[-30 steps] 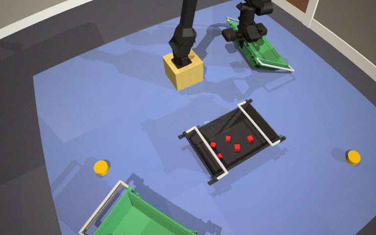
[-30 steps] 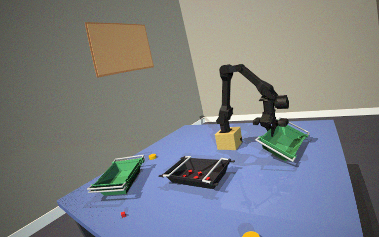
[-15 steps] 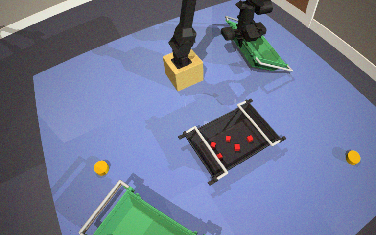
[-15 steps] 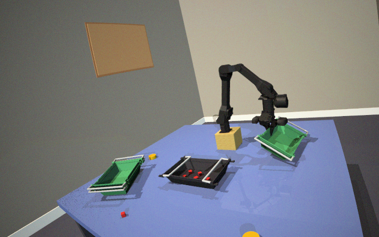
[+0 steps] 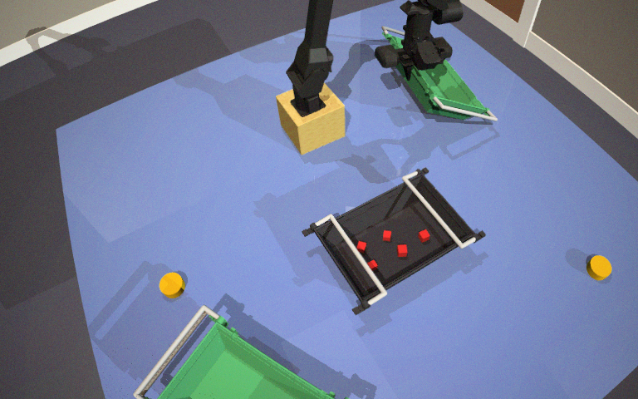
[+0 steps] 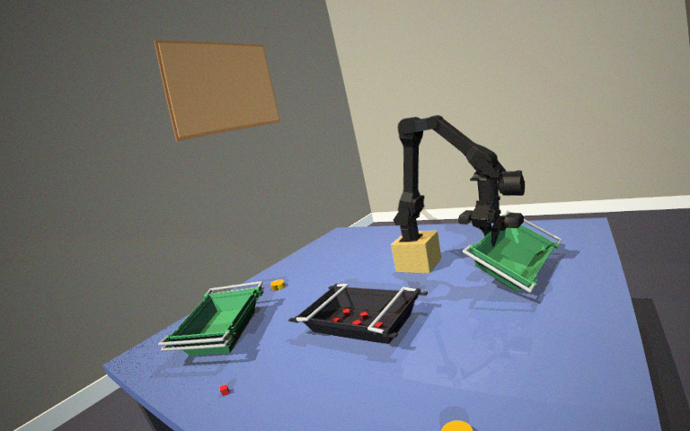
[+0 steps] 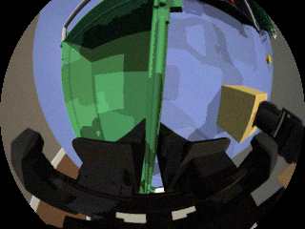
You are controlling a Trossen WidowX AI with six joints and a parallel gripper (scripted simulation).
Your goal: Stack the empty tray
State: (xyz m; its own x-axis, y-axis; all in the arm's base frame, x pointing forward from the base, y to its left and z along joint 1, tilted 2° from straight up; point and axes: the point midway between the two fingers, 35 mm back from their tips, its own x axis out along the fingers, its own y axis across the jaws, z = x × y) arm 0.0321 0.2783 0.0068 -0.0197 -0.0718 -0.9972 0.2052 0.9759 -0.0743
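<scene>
Right now my gripper tip is 8 cm to the right of the green tray, 2 cm short of it and 1 cm above it. The rest, counted from my gripper tip: red block (69 cm ahead, 44 cm to the right, 8 cm below).
</scene>
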